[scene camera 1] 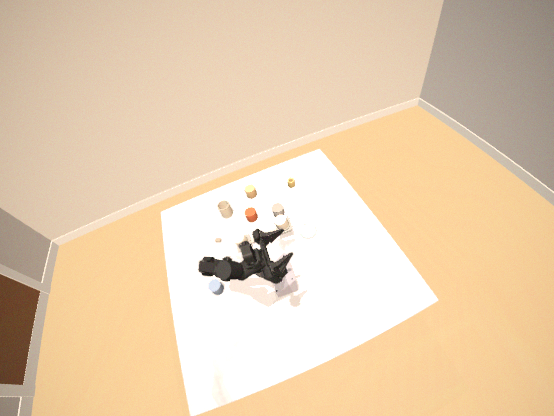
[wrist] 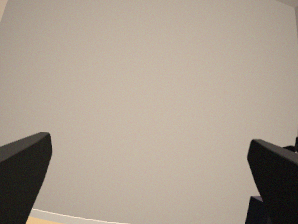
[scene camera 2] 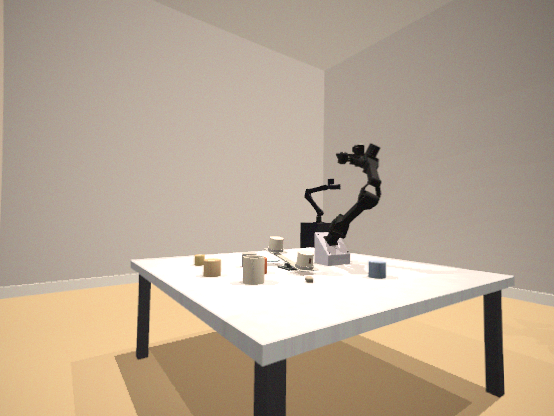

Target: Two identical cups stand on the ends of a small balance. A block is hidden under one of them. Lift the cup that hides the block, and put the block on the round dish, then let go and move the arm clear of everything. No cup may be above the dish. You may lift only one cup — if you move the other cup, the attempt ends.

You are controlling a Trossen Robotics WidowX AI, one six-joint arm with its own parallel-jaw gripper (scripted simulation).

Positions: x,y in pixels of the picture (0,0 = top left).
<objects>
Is my gripper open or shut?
Open.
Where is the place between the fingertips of my gripper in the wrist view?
152,147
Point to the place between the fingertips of my gripper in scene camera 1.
287,240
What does my gripper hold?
Nothing.
</objects>
